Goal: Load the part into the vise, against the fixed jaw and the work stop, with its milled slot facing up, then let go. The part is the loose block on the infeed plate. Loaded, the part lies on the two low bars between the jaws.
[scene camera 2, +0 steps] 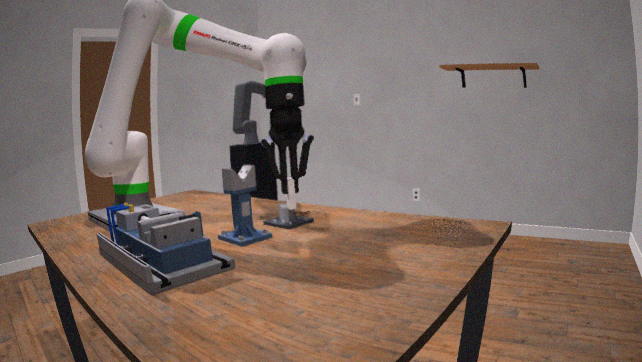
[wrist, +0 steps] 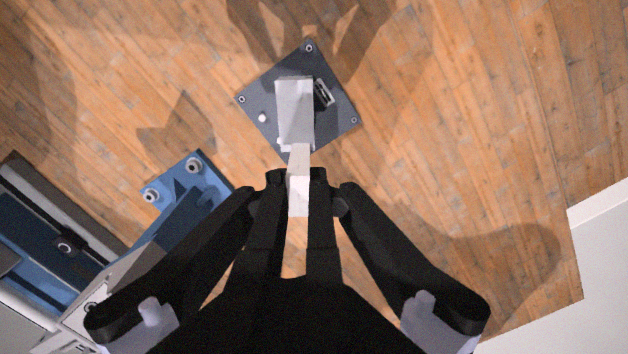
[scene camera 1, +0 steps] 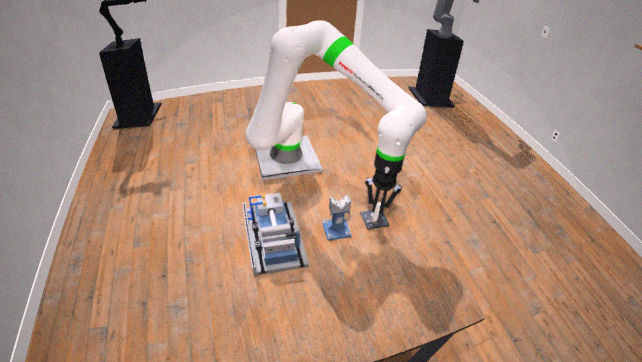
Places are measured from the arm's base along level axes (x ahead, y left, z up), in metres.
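Pixels of known places: gripper, fingertip midpoint: (scene camera 2: 291,208) (wrist: 301,159) (scene camera 1: 375,218); arm's base, origin of the base link: (scene camera 1: 285,154).
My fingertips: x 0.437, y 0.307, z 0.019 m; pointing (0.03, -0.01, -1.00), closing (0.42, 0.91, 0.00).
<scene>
For each thing: its top centre in the pictures, then the offset to it from my fingertips. "spot": a spot on its surface instead.
- pale grey block, middle of its top: (wrist: 296,117) (scene camera 2: 286,205) dx -0.035, dy +0.013, dz +0.000 m
- dark infeed plate, middle of its top: (wrist: 298,109) (scene camera 2: 288,219) (scene camera 1: 374,217) dx -0.034, dy +0.013, dz -0.037 m
- vise, middle of its top: (wrist: 22,332) (scene camera 2: 150,213) (scene camera 1: 272,219) dx +0.025, dy -0.377, dz +0.054 m
- white pin, surface spot: (wrist: 262,118) spot: dx -0.044, dy -0.021, dz -0.031 m
The part, a pale grey block (scene camera 2: 284,214) (wrist: 294,107), lies on the dark infeed plate (scene camera 1: 382,222) (scene camera 2: 303,220) (wrist: 341,100); in scene camera 1 it is hard to tell from the bar. My gripper (scene camera 1: 378,203) (scene camera 2: 291,186) (wrist: 301,159) is shut on a slim pale bar (scene camera 2: 291,196) (wrist: 299,197), which points down. In the wrist view the bar's lower end overlaps the block's near end; whether they touch I cannot tell. The fingers are above the block. Which way its slot faces is unclear. The vise (scene camera 1: 280,257) (scene camera 2: 185,255) (wrist: 30,215) shows no part between its jaws.
A blue stand with a grey V-shaped top (scene camera 1: 339,205) (scene camera 2: 240,181) (wrist: 167,185) stands between the vise and the infeed plate. The arm's base plate (scene camera 1: 312,162) is behind the vise. Small screws and a white pin (wrist: 262,118) stick up on the infeed plate.
</scene>
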